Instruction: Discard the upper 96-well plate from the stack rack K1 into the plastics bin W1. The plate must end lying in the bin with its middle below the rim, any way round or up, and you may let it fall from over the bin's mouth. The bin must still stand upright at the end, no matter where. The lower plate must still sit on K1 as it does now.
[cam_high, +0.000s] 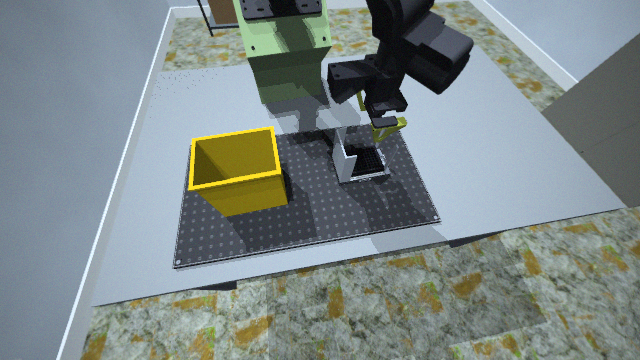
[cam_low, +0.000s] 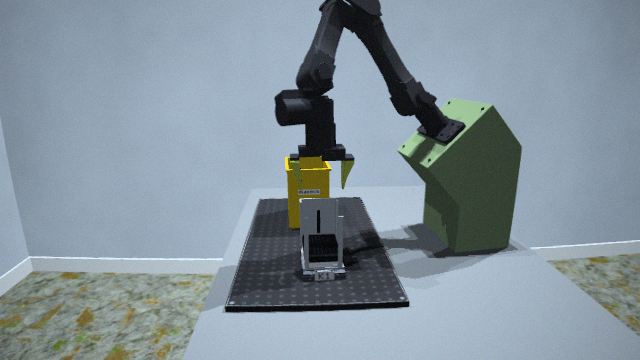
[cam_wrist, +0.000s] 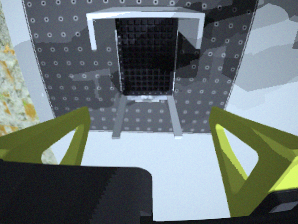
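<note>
Now: the black 96-well plate 15 cm below my hand. Also, from my hand: yellow plastics bin W1: 31 cm to the right, 11 cm below, 1 cm ahead; then white 96-well plate: 17 cm below.
</note>
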